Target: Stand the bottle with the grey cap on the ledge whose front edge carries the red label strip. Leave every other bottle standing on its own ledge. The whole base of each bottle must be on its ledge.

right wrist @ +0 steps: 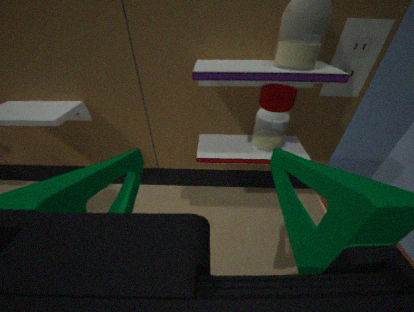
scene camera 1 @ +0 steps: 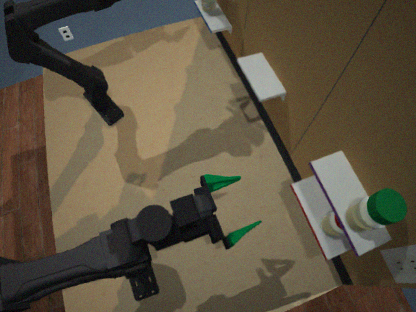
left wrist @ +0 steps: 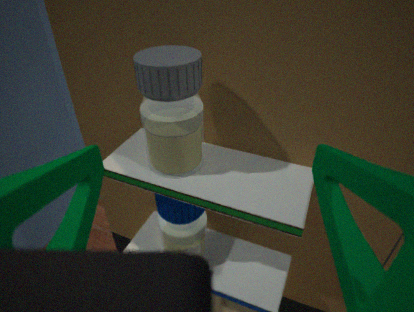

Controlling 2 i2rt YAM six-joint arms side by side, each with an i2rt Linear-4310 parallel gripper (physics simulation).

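Seen in the pictures: left gripper, fingertip midpoint: (left wrist: pixel 207 156); right gripper, fingertip midpoint: (right wrist: pixel 206 155) (scene camera 1: pixel 250 199); left arm's base, origin of the base link: (scene camera 1: pixel 103 104).
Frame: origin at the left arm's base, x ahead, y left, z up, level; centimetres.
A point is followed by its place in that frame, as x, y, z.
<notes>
The bottle with the grey cap (left wrist: pixel 173 120) {49.5, -3.0, 36.1} stands upright on the ledge with the green strip (left wrist: pixel 250 182) {48.8, -9.6, 30.0} in the left wrist view. My left gripper (left wrist: pixel 207 156) {39.1, -5.8, 40.1} is open and empty, its fingers on either side of that ledge in the picture. The ledge with the red label strip (scene camera 1: pixel 309 202) {19.5, -74.6, 16.0} (right wrist: pixel 225 147) {20.7, -74.3, 16.0} is at the lower right in scene camera 1; a red-capped bottle (scene camera 1: pixel 332 225) {16.3, -81.1, 22.2} (right wrist: pixel 272 122) {16.7, -80.4, 22.0} stands toward its right end in the right wrist view. My right gripper (scene camera 1: pixel 250 200) {5.9, -64.9, 27.5} (right wrist: pixel 206 155) {5.9, -64.9, 27.5} is open and empty, over the table in front of the ledges.
A green-capped bottle (scene camera 1: pixel 386 206) {16.6, -81.8, 40.5} (right wrist: pixel 300 42) {15.3, -80.4, 33.2} stands on the purple-strip ledge (scene camera 1: pixel 332 172) {21.4, -72.9, 30.0} (right wrist: pixel 230 66) {20.4, -74.0, 30.0}, above the red-strip ledge. A blue-capped bottle (left wrist: pixel 181 207) {49.2, -3.1, 26.4} stands on the blue-strip ledge (left wrist: pixel 250 265) {49.4, -10.9, 16.0}, below the green-strip one. A bare white ledge (scene camera 1: pixel 261 76) {34.8, -42.9, 23.0} (right wrist: pixel 35 112) {33.1, -44.0, 23.0} is on the wall between.
</notes>
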